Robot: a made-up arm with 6 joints. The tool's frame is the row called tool. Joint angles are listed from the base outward. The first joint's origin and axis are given. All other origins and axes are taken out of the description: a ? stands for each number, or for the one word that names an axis. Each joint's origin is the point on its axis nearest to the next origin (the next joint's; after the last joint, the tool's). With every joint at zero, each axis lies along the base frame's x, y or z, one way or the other. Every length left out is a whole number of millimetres.
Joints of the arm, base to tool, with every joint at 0 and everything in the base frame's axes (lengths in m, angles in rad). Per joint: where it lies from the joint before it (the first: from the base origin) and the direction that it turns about. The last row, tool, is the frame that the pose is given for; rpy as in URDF.
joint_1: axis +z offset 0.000 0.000 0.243
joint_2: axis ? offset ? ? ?
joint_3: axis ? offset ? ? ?
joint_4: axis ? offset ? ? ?
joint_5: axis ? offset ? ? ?
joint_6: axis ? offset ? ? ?
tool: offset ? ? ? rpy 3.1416 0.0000 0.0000
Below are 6 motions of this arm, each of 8 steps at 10 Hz.
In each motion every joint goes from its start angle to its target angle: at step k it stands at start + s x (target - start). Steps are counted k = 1, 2, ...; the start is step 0. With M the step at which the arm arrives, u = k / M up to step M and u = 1 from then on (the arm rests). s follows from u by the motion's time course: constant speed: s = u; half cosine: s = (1 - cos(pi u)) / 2; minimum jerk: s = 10 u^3 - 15 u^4 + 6 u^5.
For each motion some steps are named. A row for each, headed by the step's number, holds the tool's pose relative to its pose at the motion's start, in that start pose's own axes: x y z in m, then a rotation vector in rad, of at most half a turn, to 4 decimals.
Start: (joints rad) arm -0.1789 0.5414 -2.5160 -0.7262 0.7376 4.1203
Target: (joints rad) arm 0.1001 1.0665 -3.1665 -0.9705 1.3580 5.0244
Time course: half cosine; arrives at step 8
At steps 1, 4, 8:
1: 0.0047 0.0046 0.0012 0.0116 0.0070 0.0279
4: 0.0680 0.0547 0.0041 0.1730 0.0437 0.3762
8: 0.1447 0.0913 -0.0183 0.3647 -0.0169 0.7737

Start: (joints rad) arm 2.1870 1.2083 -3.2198 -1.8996 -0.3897 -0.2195
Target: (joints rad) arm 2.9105 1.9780 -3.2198 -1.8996 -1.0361 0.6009
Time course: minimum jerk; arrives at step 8
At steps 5, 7, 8:
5: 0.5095 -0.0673 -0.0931 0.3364 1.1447 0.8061
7: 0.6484 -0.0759 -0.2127 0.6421 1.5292 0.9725
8: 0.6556 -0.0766 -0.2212 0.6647 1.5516 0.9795

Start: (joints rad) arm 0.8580 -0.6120 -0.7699 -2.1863 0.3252 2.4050
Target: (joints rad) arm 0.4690 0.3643 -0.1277 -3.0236 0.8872 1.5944
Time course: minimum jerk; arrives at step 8
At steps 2, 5, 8:
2: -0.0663 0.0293 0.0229 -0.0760 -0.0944 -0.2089
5: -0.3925 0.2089 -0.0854 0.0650 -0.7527 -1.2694
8: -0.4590 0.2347 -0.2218 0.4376 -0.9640 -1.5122

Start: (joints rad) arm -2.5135 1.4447 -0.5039 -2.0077 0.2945 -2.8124
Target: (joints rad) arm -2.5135 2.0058 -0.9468 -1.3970 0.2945 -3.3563
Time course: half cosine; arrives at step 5
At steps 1, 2, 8:
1: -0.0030 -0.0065 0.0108 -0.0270 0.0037 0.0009
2: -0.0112 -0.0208 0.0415 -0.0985 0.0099 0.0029
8: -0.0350 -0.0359 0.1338 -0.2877 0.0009 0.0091

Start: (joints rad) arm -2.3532 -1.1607 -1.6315 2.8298 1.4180 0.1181
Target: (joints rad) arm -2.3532 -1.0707 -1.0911 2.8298 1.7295 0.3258
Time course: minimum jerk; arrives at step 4
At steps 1, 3, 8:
1: 0.0145 0.0079 -0.0258 0.0011 0.0300 0.0413
3: 0.0667 0.0757 -0.2354 0.0524 0.2551 0.3569
8: 0.0657 0.0850 -0.2628 0.0646 0.2837 0.3974

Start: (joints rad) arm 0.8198 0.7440 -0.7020 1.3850 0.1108 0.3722
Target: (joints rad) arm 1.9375 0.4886 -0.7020 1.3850 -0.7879 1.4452
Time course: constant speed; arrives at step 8
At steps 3, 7, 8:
3: -0.1267 -0.0054 -0.0396 0.2850 0.2258 -0.0174
7: -0.2977 0.0906 -0.0975 0.8098 0.0912 -0.0140
8: -0.3309 0.1328 -0.1127 0.9221 -0.0262 -0.0061

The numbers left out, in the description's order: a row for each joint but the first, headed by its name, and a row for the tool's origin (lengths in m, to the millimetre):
joint_2: axis +y, xyz 0.000 0.000 0.000
joint_3: axis +y, xyz 0.051 0.000 0.272
joint_4: axis -z, xyz 0.090 0.000 -0.398
joint_5: axis +y, xyz 0.000 0.000 0.000
joint_6: axis -z, xyz 0.057 0.000 -0.073
tool: xyz 0.000 0.000 0.000

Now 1 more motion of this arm.
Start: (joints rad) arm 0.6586 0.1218 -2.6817 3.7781 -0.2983 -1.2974
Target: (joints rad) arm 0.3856 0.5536 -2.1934 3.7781 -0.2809 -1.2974
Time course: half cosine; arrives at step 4
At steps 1, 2, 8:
1: 0.0706 0.0328 0.0209 -0.0598 0.1253 -0.0013
2: 0.2508 0.1050 0.0282 -0.1915 0.4334 0.0117
8: 0.4939 0.1886 -0.0630 -0.3500 0.8761 0.0744

